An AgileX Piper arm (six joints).
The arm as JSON. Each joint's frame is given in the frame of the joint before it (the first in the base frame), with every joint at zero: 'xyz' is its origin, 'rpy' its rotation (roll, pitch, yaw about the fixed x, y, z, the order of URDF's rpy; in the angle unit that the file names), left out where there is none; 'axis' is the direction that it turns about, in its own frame. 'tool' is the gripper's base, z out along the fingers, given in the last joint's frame.
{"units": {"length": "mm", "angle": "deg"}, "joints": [
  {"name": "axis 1", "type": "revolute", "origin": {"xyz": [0.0, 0.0, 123.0]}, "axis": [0.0, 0.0, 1.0]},
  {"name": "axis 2", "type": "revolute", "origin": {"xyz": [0.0, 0.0, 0.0], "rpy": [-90.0, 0.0, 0.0]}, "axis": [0.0, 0.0, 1.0]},
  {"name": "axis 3", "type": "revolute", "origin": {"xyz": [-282.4, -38.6, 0.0]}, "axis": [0.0, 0.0, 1.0]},
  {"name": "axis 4", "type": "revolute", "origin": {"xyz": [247.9, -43.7, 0.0], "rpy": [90.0, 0.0, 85.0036]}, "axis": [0.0, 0.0, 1.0]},
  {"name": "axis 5", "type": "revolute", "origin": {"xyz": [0.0, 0.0, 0.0], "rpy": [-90.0, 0.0, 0.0]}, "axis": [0.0, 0.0, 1.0]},
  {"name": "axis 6", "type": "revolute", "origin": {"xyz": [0.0, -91.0, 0.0], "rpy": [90.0, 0.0, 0.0]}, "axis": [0.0, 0.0, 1.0]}
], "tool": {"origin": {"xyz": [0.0, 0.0, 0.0]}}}
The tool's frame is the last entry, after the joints.
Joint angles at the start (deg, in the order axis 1, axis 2, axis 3, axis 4, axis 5, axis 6):
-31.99 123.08 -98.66 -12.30 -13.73 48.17
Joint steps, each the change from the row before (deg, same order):
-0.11 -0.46 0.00 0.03 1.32 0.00
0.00 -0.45 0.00 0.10 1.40 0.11
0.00 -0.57 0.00 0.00 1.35 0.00
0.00 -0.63 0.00 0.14 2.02 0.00
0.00 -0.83 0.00 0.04 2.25 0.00
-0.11 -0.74 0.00 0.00 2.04 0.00
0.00 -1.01 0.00 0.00 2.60 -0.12
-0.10 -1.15 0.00 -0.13 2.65 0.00
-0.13 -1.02 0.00 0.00 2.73 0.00
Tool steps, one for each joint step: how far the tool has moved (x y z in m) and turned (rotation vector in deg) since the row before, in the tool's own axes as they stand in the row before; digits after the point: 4 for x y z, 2 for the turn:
-0.0024 0.0001 -0.0016 0.80 0.44 0.02
-0.0017 0.0007 -0.0016 0.79 0.55 0.19
-0.0025 0.0014 -0.0022 0.67 0.44 -0.02
-0.0022 0.0008 -0.0025 1.15 0.82 0.12
-0.0032 0.0015 -0.0035 1.19 0.83 0.02
-0.0033 0.0004 -0.0033 1.17 0.70 0.01
-0.0037 0.0018 -0.0048 1.34 0.92 -0.13
-0.0049 0.0015 -0.0058 1.38 0.78 -0.10
-0.0040 0.0004 -0.0054 1.53 0.92 0.05

